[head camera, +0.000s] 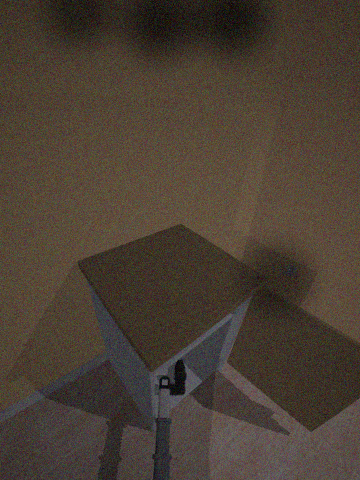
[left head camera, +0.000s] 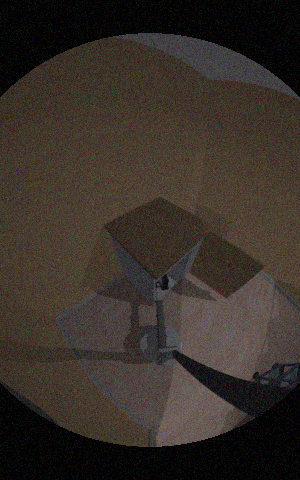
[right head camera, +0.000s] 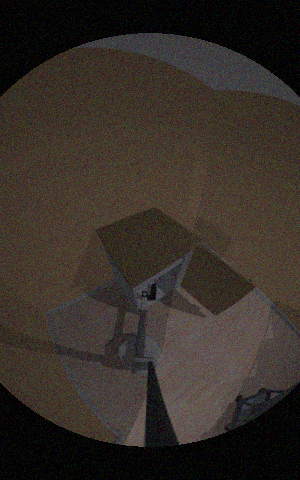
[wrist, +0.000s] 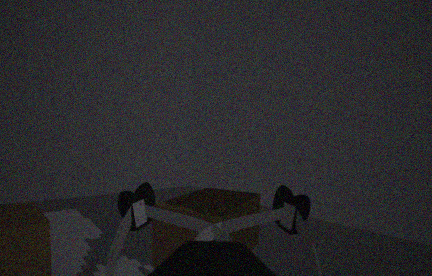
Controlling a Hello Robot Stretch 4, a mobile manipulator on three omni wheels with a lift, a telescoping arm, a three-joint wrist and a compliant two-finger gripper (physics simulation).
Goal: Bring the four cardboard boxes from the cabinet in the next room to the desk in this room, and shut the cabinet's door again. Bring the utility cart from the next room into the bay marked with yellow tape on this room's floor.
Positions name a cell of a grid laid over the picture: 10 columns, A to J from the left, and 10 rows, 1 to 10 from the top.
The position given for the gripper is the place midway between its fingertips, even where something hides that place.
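Visible: a brown cabinet (head camera: E7); likewise the gripper (wrist: E8).
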